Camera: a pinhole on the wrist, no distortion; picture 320 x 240 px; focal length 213.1 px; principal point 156.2 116.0 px. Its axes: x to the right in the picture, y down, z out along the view. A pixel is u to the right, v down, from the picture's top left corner.
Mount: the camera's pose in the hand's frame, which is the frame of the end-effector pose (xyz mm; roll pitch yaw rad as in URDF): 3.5 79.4 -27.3 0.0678 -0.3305 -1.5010
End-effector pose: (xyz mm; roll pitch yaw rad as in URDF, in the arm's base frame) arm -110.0 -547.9 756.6 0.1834 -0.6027 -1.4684
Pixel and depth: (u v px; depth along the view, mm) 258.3 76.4 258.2
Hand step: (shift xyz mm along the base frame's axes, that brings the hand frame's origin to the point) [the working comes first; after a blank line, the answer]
In the camera's frame: 123.7 -48.0 258.2

-26.3 192.6 177.7
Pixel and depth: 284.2 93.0 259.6
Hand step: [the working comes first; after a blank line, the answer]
In the camera's frame: 155.9 -28.0 259.6

-54.8 176.0 196.5
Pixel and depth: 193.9 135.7 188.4
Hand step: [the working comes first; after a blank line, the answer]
In the camera's frame: 33.3 17.4 188.4

67.7 104.4 151.4
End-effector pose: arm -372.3 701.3 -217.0 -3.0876 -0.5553 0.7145
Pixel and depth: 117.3 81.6 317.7
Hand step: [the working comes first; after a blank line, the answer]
In the camera's frame: -58.0 -51.3 317.7

195.2 -117.5 -265.2
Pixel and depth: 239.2 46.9 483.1
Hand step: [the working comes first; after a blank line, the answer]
In the camera's frame: 188.2 -156.7 483.1

84.0 52.6 -505.5
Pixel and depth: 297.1 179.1 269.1
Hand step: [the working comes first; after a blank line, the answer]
In the camera's frame: 177.9 79.7 269.1

152.9 147.5 -208.9
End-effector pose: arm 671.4 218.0 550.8 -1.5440 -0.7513 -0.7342
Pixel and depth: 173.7 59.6 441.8
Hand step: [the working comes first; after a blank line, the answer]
In the camera's frame: 36.3 -116.9 441.8

268.8 294.1 -222.7
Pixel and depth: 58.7 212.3 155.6
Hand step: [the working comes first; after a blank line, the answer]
In the camera's frame: -71.2 70.3 155.6

202.1 -39.2 -108.7
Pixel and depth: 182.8 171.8 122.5
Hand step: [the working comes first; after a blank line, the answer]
In the camera's frame: 15.3 32.1 122.5

132.4 12.8 -58.9
